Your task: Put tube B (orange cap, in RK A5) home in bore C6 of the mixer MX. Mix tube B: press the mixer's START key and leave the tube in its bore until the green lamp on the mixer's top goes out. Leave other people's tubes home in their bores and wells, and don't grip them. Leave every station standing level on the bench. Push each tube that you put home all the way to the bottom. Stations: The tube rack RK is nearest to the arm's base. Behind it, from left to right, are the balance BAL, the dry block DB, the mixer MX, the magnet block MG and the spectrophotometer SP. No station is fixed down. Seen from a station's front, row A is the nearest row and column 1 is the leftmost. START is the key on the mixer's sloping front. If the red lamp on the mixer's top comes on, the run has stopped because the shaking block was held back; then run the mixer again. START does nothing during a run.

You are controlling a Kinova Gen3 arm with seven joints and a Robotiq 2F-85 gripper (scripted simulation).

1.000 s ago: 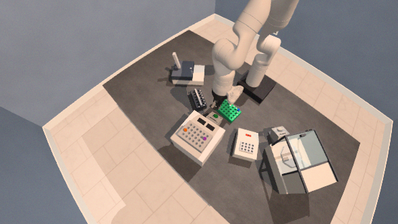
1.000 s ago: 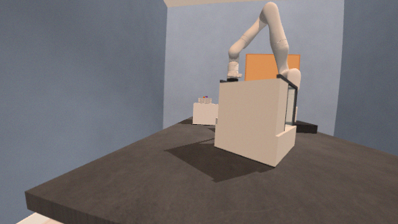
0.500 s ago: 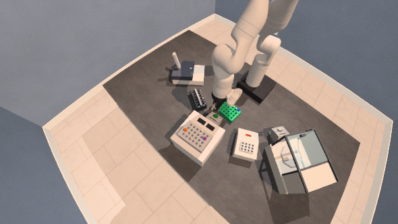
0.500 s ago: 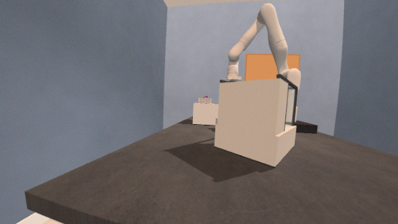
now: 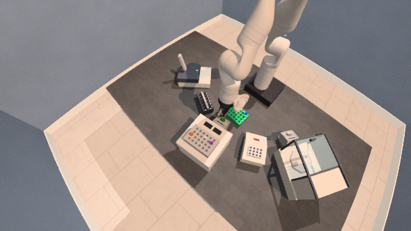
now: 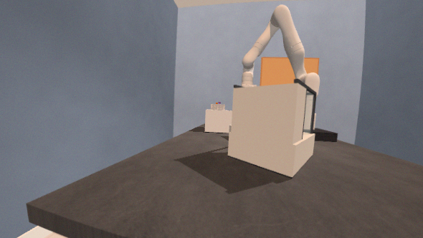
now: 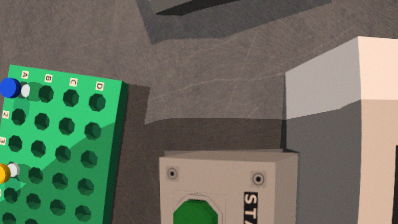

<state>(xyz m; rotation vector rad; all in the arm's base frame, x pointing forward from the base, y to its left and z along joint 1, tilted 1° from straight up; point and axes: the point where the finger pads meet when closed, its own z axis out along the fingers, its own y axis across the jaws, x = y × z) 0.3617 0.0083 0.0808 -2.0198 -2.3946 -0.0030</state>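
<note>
My hand is 60 mm above the green start key. From my hand the other things lie so: green tube rack (100 mm behind, 10 mm to the left, 110 mm below); then blue-capped tube (130 mm behind, 60 mm to the left, 100 mm below); then grey mixer block (180 mm ahead, 30 mm to the left, 20 mm above).
</note>
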